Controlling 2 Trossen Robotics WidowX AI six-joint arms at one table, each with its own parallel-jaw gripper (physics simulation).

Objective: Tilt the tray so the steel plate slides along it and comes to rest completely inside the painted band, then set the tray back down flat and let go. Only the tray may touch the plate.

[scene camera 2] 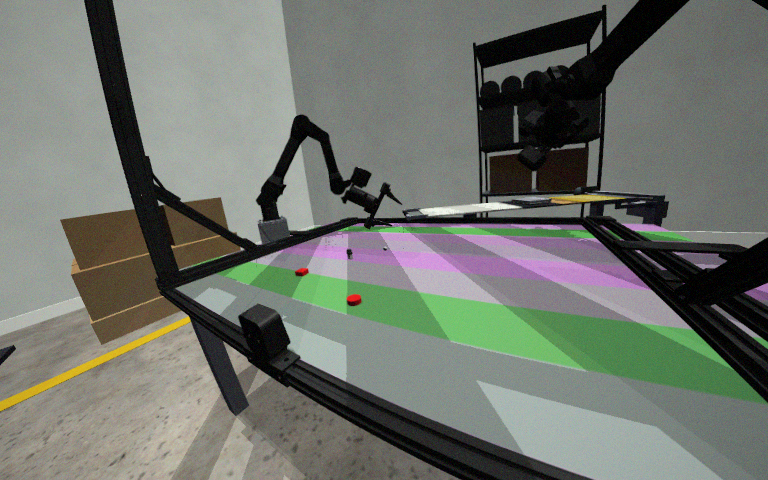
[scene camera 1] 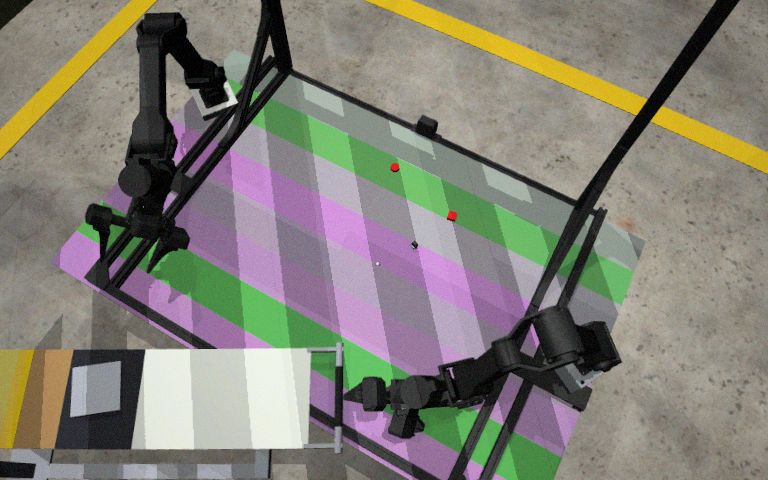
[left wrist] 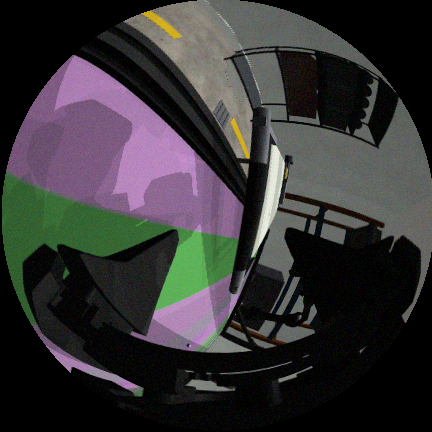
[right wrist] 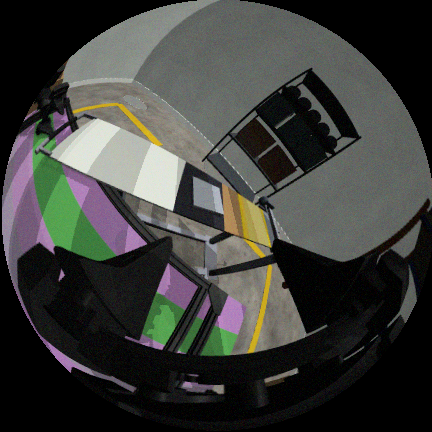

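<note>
The long tray (scene camera 1: 220,396) (scene camera 2: 475,210) (left wrist: 270,200) (right wrist: 115,160) looks nearly level; its pale end with the handle bar (scene camera 1: 338,390) (left wrist: 250,210) (right wrist: 41,148) is over the table's edge. The grey steel plate (scene camera 1: 96,388) (right wrist: 207,194) lies on the tray's dark band (scene camera 1: 131,396) (right wrist: 186,185), close to its orange-side edge. An orange stripe (scene camera 1: 50,396) and yellow stripes (right wrist: 255,215) lie beyond. My left gripper (scene camera 1: 368,414) (scene camera 2: 395,213) (left wrist: 232,234) is wide open at the handle bar, which shows between its fingers without being gripped. My right gripper (scene camera 1: 126,266) (right wrist: 223,243) is open and empty, above the tray's level in the picture.
A red disc (scene camera 1: 394,167) (scene camera 2: 353,300), a red block (scene camera 1: 451,215) (scene camera 2: 301,271), a small black cube (scene camera 1: 414,245) and a white ball (scene camera 1: 377,263) are on or over the striped table. Black frame beams border it. A shelf rack (scene camera 2: 603,101) stands behind.
</note>
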